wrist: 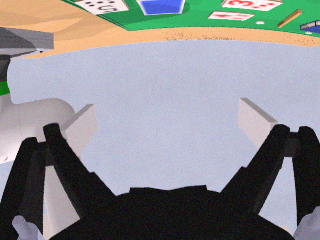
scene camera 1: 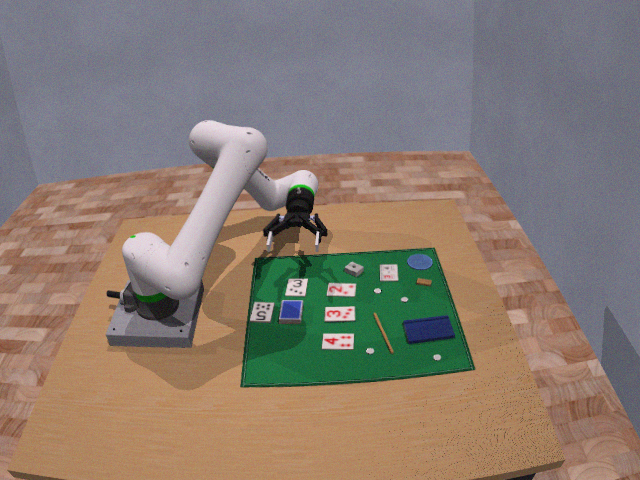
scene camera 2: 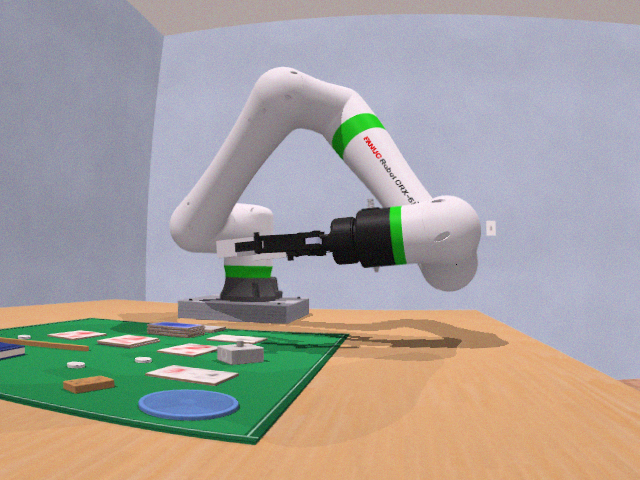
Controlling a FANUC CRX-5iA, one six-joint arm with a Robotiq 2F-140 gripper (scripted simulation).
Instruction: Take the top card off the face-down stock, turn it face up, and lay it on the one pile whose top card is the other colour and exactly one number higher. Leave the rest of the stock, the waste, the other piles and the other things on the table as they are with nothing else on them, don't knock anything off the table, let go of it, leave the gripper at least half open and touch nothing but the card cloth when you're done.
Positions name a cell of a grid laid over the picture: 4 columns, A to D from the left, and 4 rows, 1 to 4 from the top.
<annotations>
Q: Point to a green card cloth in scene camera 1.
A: At B3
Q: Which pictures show the gripper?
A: The wrist view, scene camera 1 and scene camera 2: all of them.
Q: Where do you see a grey knobbed block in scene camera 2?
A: B3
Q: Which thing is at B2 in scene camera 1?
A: The gripper.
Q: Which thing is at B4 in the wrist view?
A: The gripper.
</annotations>
